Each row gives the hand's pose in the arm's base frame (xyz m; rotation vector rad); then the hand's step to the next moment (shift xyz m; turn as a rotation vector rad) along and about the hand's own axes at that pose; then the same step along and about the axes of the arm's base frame.
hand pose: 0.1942 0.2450 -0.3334 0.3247 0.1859 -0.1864
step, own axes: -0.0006 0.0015 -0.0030 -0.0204 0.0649 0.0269
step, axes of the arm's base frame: -0.0007 0.0025 -0.0022 -0.0020 0.0546 0.0487
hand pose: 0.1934 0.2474 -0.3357 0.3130 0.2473 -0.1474
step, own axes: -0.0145 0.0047 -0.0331 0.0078 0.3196 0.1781
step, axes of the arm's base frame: -0.0202 0.0166 -0.0254 0.1040 0.2427 0.2534
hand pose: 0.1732 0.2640 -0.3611 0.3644 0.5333 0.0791
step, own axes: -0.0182 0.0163 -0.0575 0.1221 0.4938 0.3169
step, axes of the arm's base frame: -0.0447 0.0305 -0.0313 0.2767 0.3801 0.3717
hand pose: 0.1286 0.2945 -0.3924 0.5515 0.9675 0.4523
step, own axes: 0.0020 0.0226 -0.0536 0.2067 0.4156 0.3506
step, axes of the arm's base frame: -0.0478 0.0312 -0.0114 0.3566 0.3612 0.2841
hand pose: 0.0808 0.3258 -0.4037 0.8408 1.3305 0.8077
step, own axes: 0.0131 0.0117 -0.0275 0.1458 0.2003 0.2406
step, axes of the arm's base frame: -0.0267 0.0186 0.0026 0.2466 0.2106 0.1187
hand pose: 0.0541 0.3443 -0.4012 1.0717 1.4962 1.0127
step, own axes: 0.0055 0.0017 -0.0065 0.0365 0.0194 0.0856
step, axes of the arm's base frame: -0.0068 0.0052 0.0013 0.0827 0.0467 -0.0037
